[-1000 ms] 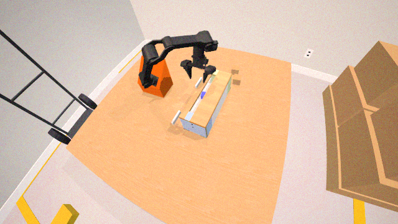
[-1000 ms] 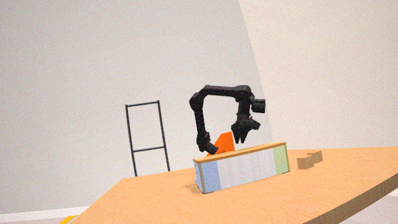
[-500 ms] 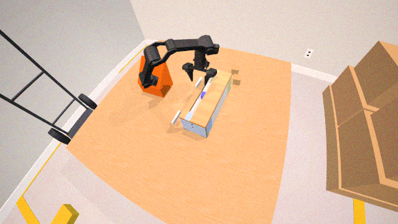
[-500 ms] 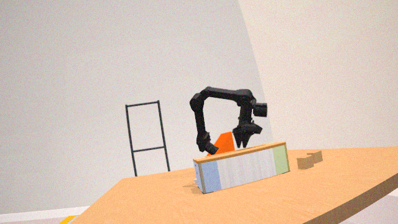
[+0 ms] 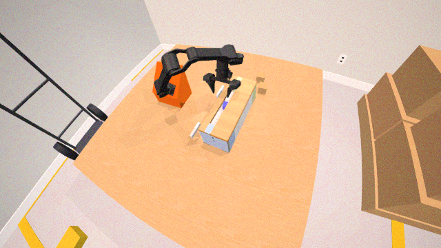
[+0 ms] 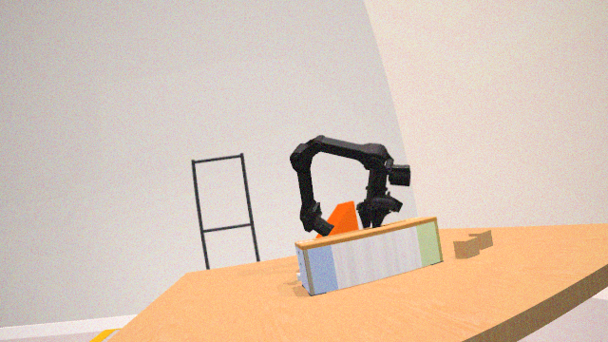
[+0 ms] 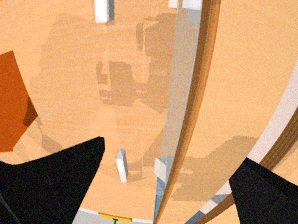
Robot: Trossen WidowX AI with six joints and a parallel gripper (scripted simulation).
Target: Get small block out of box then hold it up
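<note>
The blue block lies 5 cm ahead of my gripper tip, 3 cm to the right of it and 2 cm below it. From my gripper tip the other things lie so: long wooden box: 5 cm below, 4 cm to the right, 4 cm ahead.
</note>
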